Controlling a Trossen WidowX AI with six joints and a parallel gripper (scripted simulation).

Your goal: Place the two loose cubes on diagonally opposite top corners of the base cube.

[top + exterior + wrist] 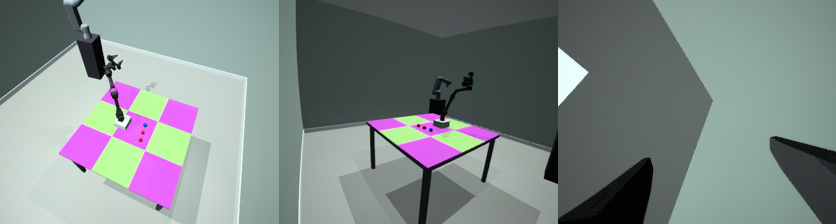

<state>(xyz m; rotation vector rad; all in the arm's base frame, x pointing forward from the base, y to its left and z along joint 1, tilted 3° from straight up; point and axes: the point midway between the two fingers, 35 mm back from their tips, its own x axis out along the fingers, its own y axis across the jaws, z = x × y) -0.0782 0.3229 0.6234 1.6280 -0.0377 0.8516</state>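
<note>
Right now my gripper tip is 72 cm above the red cube, 38 cm short of it and 37 cm to the left of it. Round my gripper tip: blue cube (72 cm below, 37 cm ahead, 26 cm to the right).
</note>
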